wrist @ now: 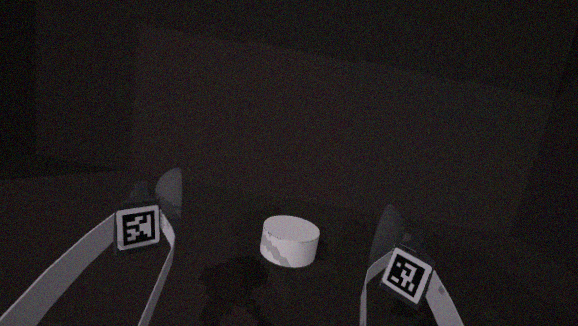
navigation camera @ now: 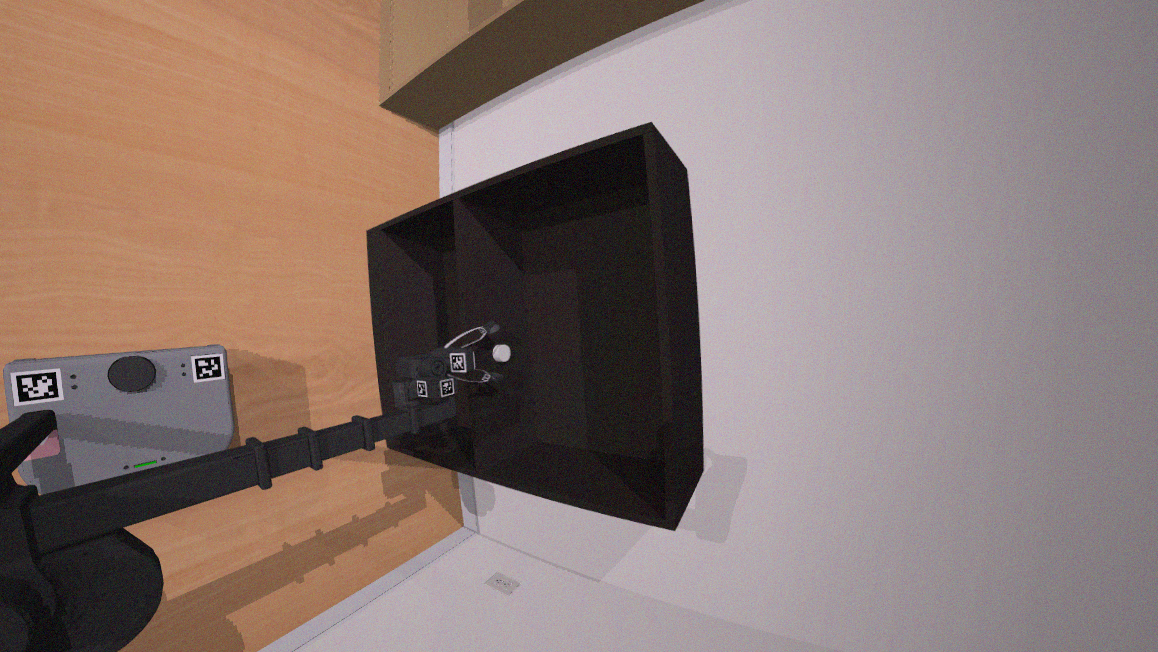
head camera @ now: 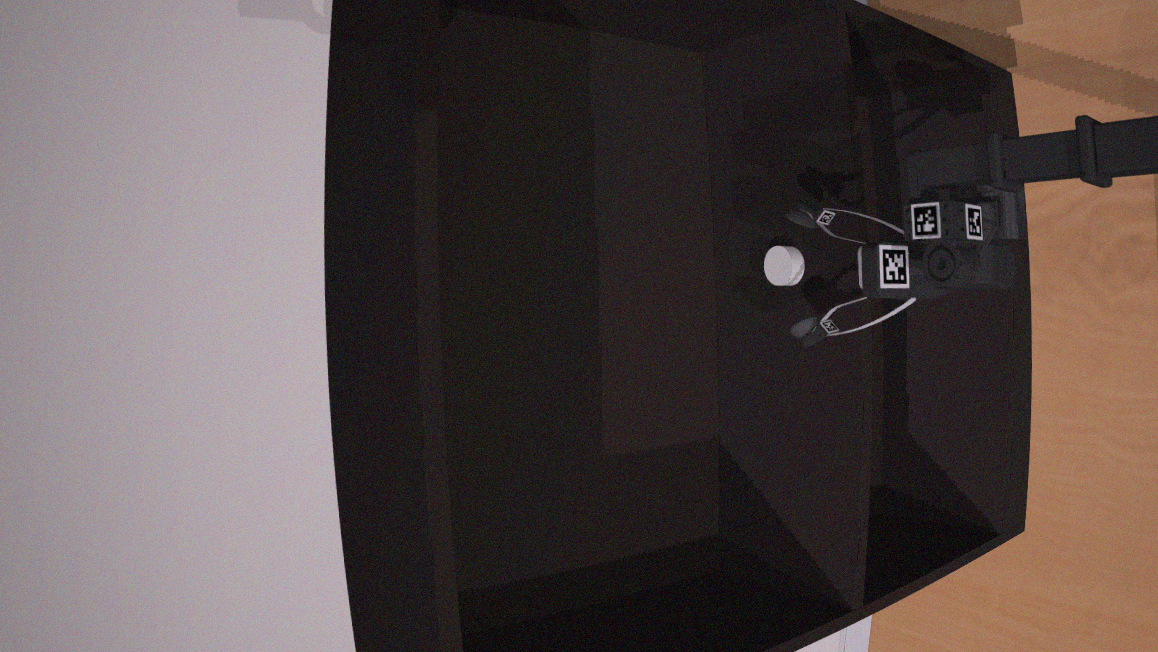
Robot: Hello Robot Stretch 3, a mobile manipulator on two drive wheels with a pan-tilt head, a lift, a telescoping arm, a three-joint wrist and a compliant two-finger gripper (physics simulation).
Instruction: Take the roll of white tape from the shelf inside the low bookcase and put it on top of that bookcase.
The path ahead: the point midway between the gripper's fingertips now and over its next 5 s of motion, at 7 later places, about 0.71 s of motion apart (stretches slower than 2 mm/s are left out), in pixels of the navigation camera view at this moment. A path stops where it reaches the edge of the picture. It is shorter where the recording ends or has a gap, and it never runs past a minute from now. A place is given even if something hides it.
The gripper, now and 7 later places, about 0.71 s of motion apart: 499, 351; 507, 350; 514, 349; 518, 348; 519, 348; 519, 348; 519, 348; 515, 348
